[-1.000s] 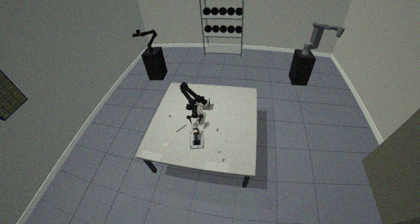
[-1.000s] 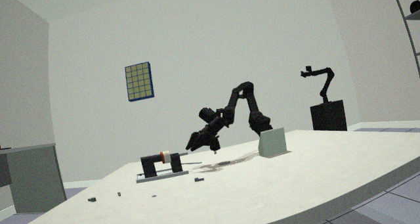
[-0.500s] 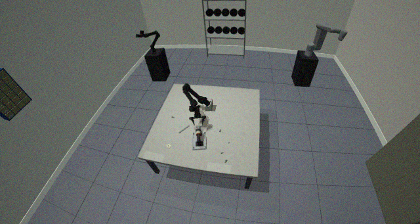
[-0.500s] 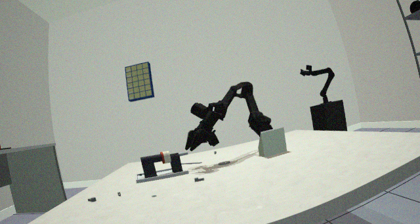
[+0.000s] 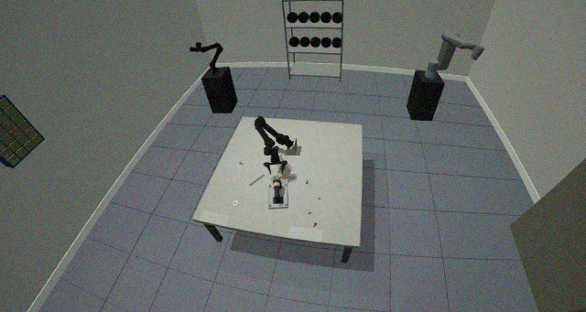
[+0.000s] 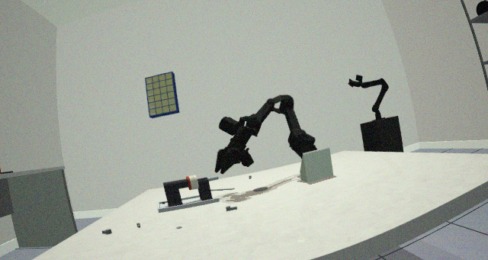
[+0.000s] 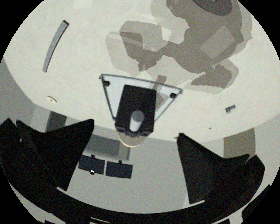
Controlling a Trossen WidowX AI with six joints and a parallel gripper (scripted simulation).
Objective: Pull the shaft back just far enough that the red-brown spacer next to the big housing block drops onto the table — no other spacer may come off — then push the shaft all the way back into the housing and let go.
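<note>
Now: the thin grey shaft 10 cm ahead of my gripper tip, 2 cm to the left of it and 2 cm below it. From my gripper tip the other things lie so: red-brown spacer 12 cm ahead, 2 cm to the left, 2 cm below.
</note>
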